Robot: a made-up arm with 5 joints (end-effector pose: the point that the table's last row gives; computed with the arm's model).
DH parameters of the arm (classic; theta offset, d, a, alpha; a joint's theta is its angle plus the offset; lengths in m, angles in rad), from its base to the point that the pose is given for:
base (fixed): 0 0.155 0 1.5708
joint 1: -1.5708 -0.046 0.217 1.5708
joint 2: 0 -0.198 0.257 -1.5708
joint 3: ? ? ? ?
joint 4: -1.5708 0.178 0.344 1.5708
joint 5: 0.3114 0 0.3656 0
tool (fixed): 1.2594 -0.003 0 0
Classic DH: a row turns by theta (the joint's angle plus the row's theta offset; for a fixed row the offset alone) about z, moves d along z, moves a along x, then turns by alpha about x.
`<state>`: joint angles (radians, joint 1 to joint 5).
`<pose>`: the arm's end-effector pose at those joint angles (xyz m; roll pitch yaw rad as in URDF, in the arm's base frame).
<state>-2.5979 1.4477 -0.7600 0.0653 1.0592</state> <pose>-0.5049 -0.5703 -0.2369 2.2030 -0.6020 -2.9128</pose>
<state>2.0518 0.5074 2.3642 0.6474 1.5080</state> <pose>0.0728 -0.0091 0.0323 1.9856 0.0794 0.5356</pose>
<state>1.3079 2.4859 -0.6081 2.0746 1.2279</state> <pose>-0.0878 -0.5836 0.7214 -1.6346 -0.7665 1.1449</pose>
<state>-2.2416 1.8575 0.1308 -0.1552 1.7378</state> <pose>-0.4851 0.0153 -0.3282 1.0603 -0.7262 -2.5103</pose>
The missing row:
joint 3: 0 -0.051 -0.1 -1.5708
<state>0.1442 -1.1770 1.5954 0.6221 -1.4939</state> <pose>0.4804 0.2970 -0.4712 2.5672 0.6722 -0.5292</pose>
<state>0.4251 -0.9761 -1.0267 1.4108 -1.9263</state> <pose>0.0554 0.2233 -0.1874 -2.5201 0.6512 3.0579</pose>
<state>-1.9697 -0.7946 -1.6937 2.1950 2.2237</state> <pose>-0.6509 0.5641 0.1944 0.0428 0.7369 -1.9072</pose>
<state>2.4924 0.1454 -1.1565 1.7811 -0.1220</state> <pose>0.7701 0.1404 0.7728 2.0365 -1.2013 -0.3195</pose>
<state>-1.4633 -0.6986 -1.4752 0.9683 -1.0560</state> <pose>-0.5989 -0.0334 0.3051 -2.4263 -0.6225 -3.1189</pose>
